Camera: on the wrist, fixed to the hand. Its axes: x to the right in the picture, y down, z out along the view.
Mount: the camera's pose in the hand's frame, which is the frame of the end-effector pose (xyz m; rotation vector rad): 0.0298 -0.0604 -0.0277 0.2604 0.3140 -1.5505
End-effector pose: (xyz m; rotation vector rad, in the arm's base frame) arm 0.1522 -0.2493 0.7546 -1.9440 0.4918 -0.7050
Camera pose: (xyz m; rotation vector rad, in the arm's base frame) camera 0.1588 -0.2587 0.8265 -1.6720 -1.0612 -1.8867
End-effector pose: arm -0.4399 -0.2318 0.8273 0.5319 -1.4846 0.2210
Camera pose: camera -0.3850 -0.2766 0.8444 1.6011 -0.4311 -0.7024
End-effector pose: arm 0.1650 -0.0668 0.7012 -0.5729 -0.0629 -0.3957
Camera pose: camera 0.1680 -0.1384 0.7140 -0.0871 -0.2523 -1.9445
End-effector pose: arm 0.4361 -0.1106 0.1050 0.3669 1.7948 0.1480
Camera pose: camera 0.3929 -0.1552 0.0670 -0.9565 1.9353 -1.1597
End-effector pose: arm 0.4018 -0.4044 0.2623 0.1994 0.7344 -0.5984
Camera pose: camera 0.3686 -0.4565 0.2238 -0.0901 1.0418 -2.1780
